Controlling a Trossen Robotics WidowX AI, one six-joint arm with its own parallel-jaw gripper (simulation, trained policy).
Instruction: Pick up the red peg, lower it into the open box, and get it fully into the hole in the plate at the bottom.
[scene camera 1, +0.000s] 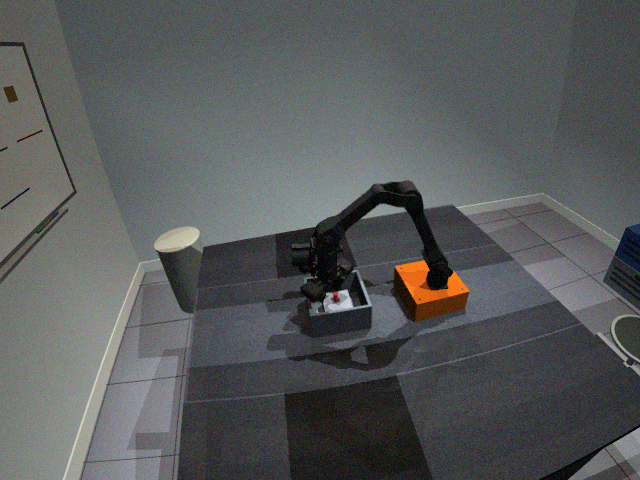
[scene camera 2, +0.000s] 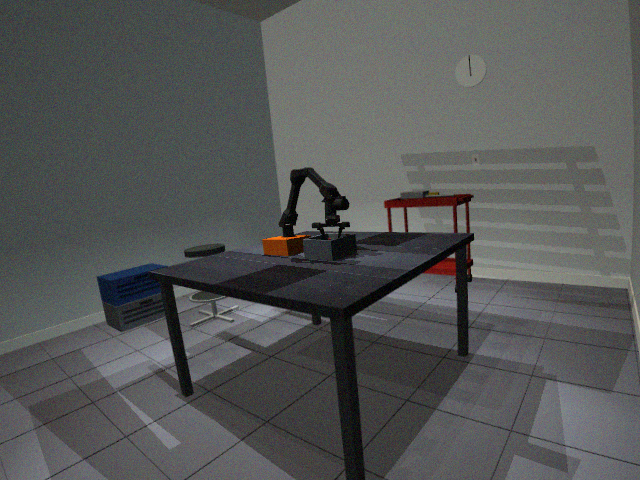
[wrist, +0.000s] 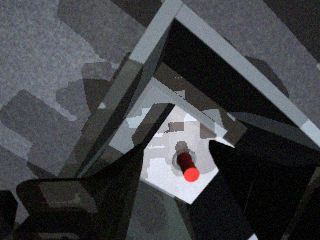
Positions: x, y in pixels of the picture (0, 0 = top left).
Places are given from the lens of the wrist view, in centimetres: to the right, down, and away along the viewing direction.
my gripper (wrist: 176, 146): 2, 3, 11
plate (wrist: 175, 131): 2, 1, 12
